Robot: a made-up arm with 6 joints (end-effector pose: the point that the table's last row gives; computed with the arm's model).
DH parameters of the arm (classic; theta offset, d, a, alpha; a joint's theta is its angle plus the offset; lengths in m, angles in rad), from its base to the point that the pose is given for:
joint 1: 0 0.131 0 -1.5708
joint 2: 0.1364 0 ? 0
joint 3: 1.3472 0 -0.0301 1.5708
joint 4: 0 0.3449 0 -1.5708
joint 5: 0 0 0.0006 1.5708
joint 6: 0 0.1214 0 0
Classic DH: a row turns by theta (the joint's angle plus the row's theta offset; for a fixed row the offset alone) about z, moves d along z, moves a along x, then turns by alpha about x.
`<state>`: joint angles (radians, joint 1 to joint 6).
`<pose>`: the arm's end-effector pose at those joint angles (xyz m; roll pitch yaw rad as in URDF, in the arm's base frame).
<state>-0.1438 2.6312 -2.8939 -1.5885 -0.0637 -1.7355</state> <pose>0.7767 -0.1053 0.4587 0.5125 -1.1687 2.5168</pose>
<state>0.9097 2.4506 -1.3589 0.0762 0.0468 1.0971</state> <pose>0.3652 0.4703 -0.0481 2.6552 0.1906 2.8316</pose>
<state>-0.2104 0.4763 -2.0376 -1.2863 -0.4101 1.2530</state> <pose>-0.3736 0.1268 0.8027 -0.3910 -0.2026 -0.2190</pose>
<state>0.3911 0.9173 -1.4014 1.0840 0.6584 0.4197</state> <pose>0.1450 0.1313 0.6977 1.3746 0.2874 2.4886</pose>
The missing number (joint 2, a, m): -0.3826
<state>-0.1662 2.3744 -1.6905 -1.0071 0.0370 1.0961</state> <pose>0.6995 -0.1217 0.1173 3.0471 0.9515 2.8212</pose>
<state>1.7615 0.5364 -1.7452 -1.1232 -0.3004 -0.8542</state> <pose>0.0100 -0.2199 0.8255 -0.0320 -0.3024 -0.1736</pose>
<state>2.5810 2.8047 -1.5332 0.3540 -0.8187 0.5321</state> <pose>-0.5266 0.3667 -0.1469 2.1456 0.8107 -1.9690</pose>
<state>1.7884 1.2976 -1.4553 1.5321 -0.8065 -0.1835</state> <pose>0.0082 0.3667 0.6466 1.3746 0.0304 2.5269</pose>
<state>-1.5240 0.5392 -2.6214 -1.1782 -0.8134 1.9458</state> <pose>0.0533 0.5959 0.6886 -1.1370 -0.2119 -0.8780</pose>
